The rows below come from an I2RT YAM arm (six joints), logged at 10 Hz.
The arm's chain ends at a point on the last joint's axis. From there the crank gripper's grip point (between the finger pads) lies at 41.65 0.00 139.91 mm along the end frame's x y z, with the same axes.
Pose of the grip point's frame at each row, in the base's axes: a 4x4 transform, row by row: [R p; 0 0 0 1], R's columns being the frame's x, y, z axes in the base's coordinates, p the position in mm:
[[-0.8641, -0.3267, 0.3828, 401.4], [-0.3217, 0.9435, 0.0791, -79.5], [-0.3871, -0.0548, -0.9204, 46.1], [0, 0, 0, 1]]
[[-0.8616, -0.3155, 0.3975, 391.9], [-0.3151, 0.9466, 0.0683, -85.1], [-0.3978, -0.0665, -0.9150, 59.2], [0, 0, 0, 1]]
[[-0.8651, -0.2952, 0.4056, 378.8], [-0.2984, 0.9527, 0.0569, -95.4], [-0.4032, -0.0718, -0.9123, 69.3], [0, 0, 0, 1]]
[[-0.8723, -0.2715, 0.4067, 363.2], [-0.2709, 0.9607, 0.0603, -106.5], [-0.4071, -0.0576, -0.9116, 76.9], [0, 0, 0, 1]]
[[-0.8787, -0.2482, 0.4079, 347.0], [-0.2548, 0.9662, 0.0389, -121.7], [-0.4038, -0.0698, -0.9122, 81.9], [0, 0, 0, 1]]
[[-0.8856, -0.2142, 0.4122, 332.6], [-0.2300, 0.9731, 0.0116, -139.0], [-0.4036, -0.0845, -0.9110, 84.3], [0, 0, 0, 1]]
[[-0.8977, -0.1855, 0.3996, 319.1], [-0.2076, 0.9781, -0.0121, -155.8], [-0.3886, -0.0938, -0.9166, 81.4], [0, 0, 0, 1]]
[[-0.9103, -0.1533, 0.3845, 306.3], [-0.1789, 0.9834, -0.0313, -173.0], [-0.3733, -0.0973, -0.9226, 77.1], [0, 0, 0, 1]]
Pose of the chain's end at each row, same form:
[[-0.8641, -0.3267, 0.3828, 383.8], [-0.3217, 0.9435, 0.0791, -77.2], [-0.3871, -0.0548, -0.9204, 191.0], [0, 0, 0, 1]]
[[-0.8616, -0.3155, 0.3975, 372.2], [-0.3151, 0.9466, 0.0683, -81.5], [-0.3978, -0.0665, -0.9150, 203.8], [0, 0, 0, 1]]
[[-0.8651, -0.2952, 0.4056, 358.1], [-0.2984, 0.9527, 0.0569, -90.9], [-0.4032, -0.0718, -0.9123, 213.7], [0, 0, 0, 1]]
[[-0.8723, -0.2715, 0.4067, 342.6], [-0.2709, 0.9607, 0.0603, -103.7], [-0.4071, -0.0576, -0.9116, 221.4], [0, 0, 0, 1]]
[[-0.8787, -0.2482, 0.4079, 326.5], [-0.2548, 0.9662, 0.0389, -116.5], [-0.4038, -0.0698, -0.9122, 226.3], [0, 0, 0, 1]]
[[-0.8856, -0.2142, 0.4122, 311.8], [-0.2300, 0.9731, 0.0116, -131.0], [-0.4036, -0.0845, -0.9110, 228.6], [0, 0, 0, 1]]
[[-0.8977, -0.1855, 0.3996, 300.6], [-0.2076, 0.9781, -0.0121, -145.5], [-0.3886, -0.0938, -0.9166, 225.8], [0, 0, 0, 1]]
[[-0.9103, -0.1533, 0.3845, 290.4], [-0.1789, 0.9834, -0.0313, -161.2], [-0.3733, -0.0973, -0.9226, 221.7], [0, 0, 0, 1]]

